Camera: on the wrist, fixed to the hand. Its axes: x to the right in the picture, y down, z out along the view.
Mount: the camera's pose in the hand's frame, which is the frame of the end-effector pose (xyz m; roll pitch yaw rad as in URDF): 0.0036 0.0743 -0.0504 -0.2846 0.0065 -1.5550
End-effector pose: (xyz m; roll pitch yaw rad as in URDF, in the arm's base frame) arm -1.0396 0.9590 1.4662 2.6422 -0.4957 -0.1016
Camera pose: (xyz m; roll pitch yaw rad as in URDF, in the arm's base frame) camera -1.0784 0.9217 1.5381 2.3003 0.4210 1.2043
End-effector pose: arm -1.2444 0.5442 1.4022 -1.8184 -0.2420 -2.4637
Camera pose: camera -1.3003 0.5853 1.3451 2.0870 -1.2420 -0.1544
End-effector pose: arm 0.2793 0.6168 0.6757 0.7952 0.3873 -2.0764
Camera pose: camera 0.3514 0.5654 0.6908 -0.8029 0.7358 2.2823
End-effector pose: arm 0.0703 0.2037 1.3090 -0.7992 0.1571 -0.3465
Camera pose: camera 0.0660 0.2219 1.2211 -0.5218 -0.7767 -1.7382
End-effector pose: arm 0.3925 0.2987 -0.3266 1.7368 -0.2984 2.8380
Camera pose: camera 0.4009 0.2568 -0.2475 1.7744 1.2135 -2.9322
